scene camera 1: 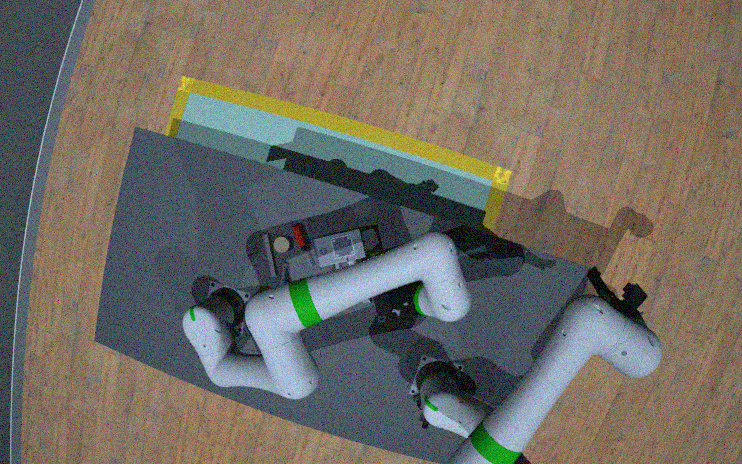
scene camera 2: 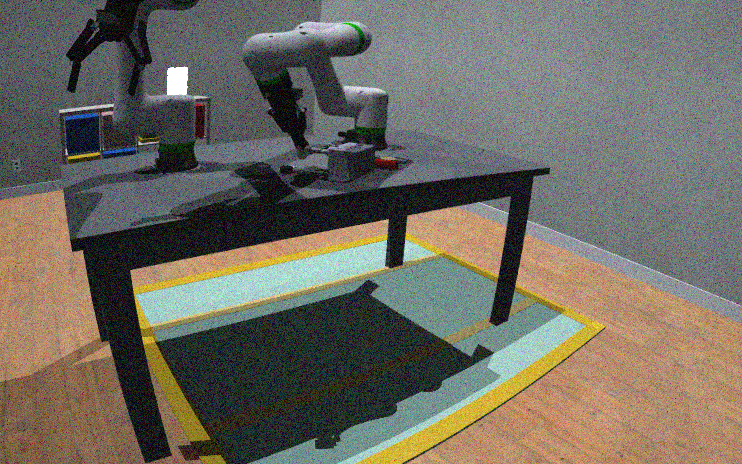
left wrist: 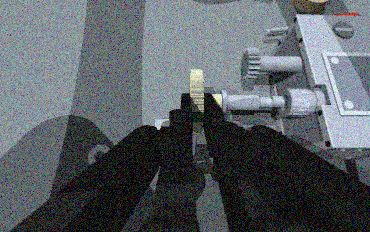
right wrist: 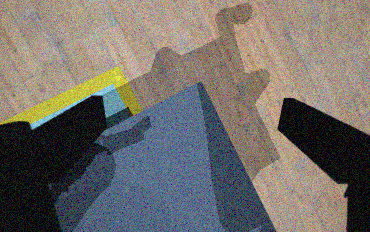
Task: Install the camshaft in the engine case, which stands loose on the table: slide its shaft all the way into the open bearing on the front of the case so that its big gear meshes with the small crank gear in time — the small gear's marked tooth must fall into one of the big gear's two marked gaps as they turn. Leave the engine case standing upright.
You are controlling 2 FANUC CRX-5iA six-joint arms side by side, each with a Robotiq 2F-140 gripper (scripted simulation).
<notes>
I see my left gripper, my right gripper and a camshaft.
My left gripper is seen too in the left wrist view. My right gripper also shows in the right wrist view.
</notes>
